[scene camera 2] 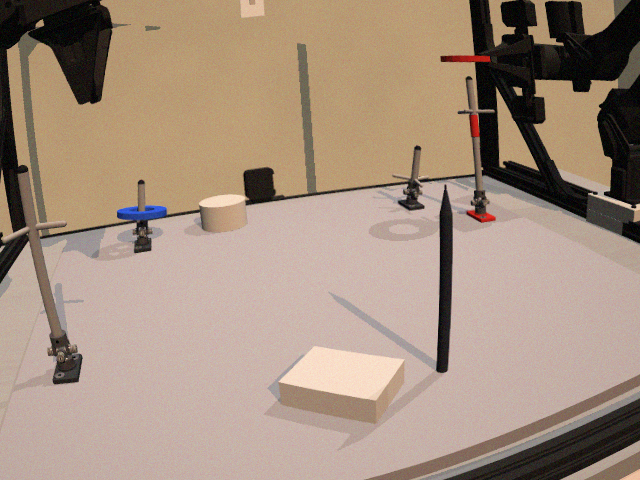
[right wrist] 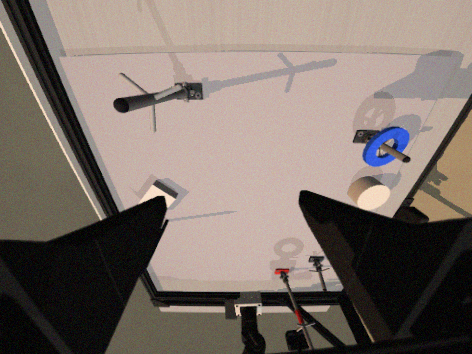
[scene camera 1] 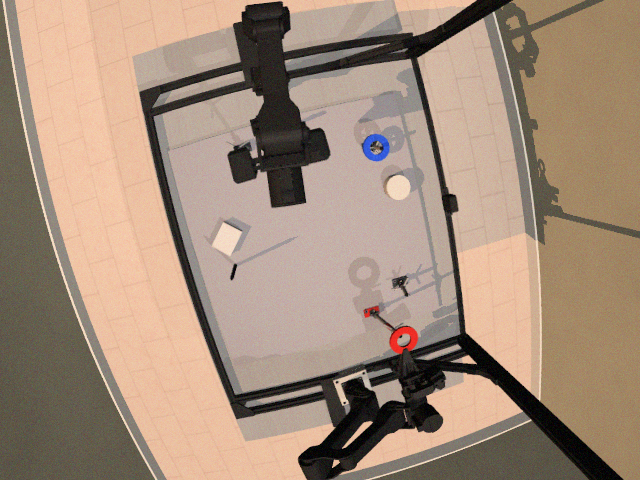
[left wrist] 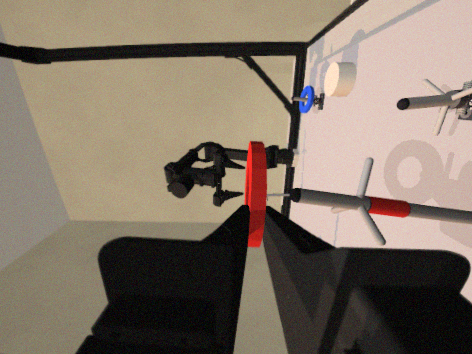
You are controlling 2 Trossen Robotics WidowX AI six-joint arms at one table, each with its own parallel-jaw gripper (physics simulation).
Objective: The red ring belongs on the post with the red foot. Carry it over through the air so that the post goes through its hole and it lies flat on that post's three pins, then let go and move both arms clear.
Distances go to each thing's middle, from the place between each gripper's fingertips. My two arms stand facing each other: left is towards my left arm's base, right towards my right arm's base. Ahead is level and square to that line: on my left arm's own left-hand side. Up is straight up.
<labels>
Now: right hand 25 cm past the blue ring (right wrist: 401, 136), 17 cm above it and 3 cm to the right of it. Also, from my right hand: pale block (scene camera 2: 355, 386) 20 cm below, 18 cm ahead, 16 cm to the left; then red ring (left wrist: 256, 173) 47 cm to the left, 17 cm behind; then black spike (scene camera 2: 446, 216) 23 cm to the left, 18 cm ahead, 14 cm below.
Right now my left hand is 2 cm to the left of the red ring. The rest, counted from my left hand: blue ring: 46 cm to the right, 17 cm below, 8 cm behind; pale block: 34 cm to the right, 34 cm ahead, 21 cm below; black spike: 35 cm ahead, 26 cm to the right, 15 cm below.
</labels>
